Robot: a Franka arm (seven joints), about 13 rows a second.
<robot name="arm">
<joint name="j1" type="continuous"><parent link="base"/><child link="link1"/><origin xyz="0 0 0.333"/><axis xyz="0 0 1"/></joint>
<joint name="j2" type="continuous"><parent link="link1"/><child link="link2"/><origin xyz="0 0 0"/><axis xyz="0 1 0"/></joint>
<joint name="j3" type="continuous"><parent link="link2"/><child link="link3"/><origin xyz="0 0 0.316"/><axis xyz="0 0 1"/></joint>
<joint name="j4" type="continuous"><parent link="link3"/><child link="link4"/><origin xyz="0.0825 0 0"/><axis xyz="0 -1 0"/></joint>
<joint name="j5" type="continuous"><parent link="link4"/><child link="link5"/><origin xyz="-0.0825 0 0.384"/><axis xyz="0 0 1"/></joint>
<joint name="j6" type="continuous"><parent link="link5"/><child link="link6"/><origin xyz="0 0 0"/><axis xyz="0 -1 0"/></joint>
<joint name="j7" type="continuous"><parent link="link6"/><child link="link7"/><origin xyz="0.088 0 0"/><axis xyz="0 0 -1"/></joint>
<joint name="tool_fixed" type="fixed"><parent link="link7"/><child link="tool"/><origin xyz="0 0 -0.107" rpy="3.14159 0 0"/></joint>
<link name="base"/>
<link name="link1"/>
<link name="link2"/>
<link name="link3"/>
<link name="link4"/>
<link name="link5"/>
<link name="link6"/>
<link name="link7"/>
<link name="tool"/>
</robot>
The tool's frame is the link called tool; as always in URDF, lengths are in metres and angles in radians. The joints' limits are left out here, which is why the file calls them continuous.
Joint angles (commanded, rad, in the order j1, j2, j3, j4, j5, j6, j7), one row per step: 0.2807 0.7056 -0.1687 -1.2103 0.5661 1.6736 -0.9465; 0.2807 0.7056 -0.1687 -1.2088 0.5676 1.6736 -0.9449; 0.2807 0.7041 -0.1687 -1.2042 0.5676 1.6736 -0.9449; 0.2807 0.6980 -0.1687 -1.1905 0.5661 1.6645 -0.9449; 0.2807 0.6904 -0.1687 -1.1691 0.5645 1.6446 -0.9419; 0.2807 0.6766 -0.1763 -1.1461 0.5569 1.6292 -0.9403; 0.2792 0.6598 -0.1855 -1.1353 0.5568 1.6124 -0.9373; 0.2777 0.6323 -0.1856 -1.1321 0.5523 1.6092 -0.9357; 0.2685 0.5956 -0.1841 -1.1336 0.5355 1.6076 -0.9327; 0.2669 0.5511 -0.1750 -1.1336 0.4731 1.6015 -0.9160; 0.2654 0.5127 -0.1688 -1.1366 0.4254 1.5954 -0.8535; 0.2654 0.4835 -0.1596 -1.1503 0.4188 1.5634 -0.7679; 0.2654 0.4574 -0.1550 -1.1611 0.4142 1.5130 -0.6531; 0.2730 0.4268 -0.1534 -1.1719 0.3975 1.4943 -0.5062
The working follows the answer.
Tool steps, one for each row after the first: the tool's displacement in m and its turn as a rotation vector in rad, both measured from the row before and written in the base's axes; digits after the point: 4 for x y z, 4 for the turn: 0.0002 0.0002 0.0007 0.0012 -0.0007 -0.0017; 0.0006 0.0003 0.0032 0.0011 -0.0060 0.0005; 0.0006 0.0011 0.0101 0.0026 -0.0112 0.0057; 0.0000 0.0018 0.0141 0.0035 -0.0092 0.0084; 0.0009 -0.0028 0.0195 -0.0050 -0.0234 0.0036; -0.0009 -0.0049 0.0164 -0.0001 -0.0119 -0.0032; -0.0024 -0.0020 0.0209 0.0032 -0.0265 -0.0004; -0.0033 -0.0085 0.0248 -0.0064 -0.0327 -0.0074; -0.0074 -0.0040 0.0285 -0.0474 -0.0360 0.0011; -0.0073 -0.0043 0.0232 -0.0408 -0.0111 -0.0484; -0.0104 0.0025 0.0110 -0.0069 0.0439 -0.0623; -0.0117 0.0008 0.0089 -0.0157 0.0701 -0.0871; -0.0099 0.0022 0.0136 -0.0317 0.0434 -0.1227
Tool pose at each row, in the base's axes (x y z in m, rotation vector in rad; rounded; the steps above come from the unrounded poses): 0.7051 0.1636 0.3563 -2.3470 -1.2214 0.0423; 0.7053 0.1638 0.3571 -2.3471 -1.2193 0.0402; 0.7060 0.1642 0.3602 -2.3476 -1.2225 0.0327; 0.7066 0.1652 0.3703 -2.3451 -1.2339 0.0198; 0.7066 0.1670 0.3845 -2.3395 -1.2473 0.0097; 0.7075 0.1642 0.4040 -2.3480 -1.2640 -0.0135; 0.7066 0.1592 0.4204 -2.3534 -1.2660 -0.0284; 0.7042 0.1573 0.4413 -2.3580 -1.2770 -0.0619; 0.7009 0.1487 0.4661 -2.3764 -1.2856 -0.0991; 0.6934 0.1447 0.4946 -2.4241 -1.3197 -0.1128; 0.6861 0.1404 0.5178 -2.4937 -1.2805 -0.1135; 0.6757 0.1430 0.5288 -2.5282 -1.1883 -0.0689; 0.6640 0.1438 0.5376 -2.5732 -1.0561 0.0078; 0.6541 0.1460 0.5512 -2.6495 -0.8881 0.0495

